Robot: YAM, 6 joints.
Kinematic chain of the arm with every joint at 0, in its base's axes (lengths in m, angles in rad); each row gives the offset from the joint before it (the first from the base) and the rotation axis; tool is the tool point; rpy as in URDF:
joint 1: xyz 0 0 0.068 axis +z
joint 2: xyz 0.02 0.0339 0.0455 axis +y
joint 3: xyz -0.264 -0.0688 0 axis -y
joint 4: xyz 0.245 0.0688 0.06 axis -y
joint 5: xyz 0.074 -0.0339 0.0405 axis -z
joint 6: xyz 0.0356 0 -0.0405 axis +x
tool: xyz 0 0 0 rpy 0 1.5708 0
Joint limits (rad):
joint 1: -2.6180..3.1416
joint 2: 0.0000..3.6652
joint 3: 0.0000..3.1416
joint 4: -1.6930..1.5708
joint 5: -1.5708..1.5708
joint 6: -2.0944..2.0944
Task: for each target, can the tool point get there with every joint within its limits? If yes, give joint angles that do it. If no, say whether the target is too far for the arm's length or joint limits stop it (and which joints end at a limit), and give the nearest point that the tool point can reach.
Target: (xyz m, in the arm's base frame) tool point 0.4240 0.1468 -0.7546
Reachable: no: too far | nearest point 0.3246 0.1124 -0.3677 | short by 0.401 m
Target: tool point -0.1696 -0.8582 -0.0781
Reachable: no: too far | nearest point -0.1223 -0.6187 -0.0234 | short by 0.250 m
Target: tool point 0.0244 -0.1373 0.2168
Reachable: yes | joints -1.4300 0.6184 0.4622 -0.5506 -0.1391 0.4301
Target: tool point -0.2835 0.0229 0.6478
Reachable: yes | joints -0.1068 0.8413 2.5407 0.2224 0.2101 -1.6307
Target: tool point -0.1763 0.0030 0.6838
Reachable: yes | joints 0.0594 1.0129 2.3645 0.7136 -0.3882 -0.4673
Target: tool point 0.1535 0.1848 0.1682
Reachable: yes | joints 0.8007 1.4528 0.7825 -0.6948 -0.5446 -1.1744
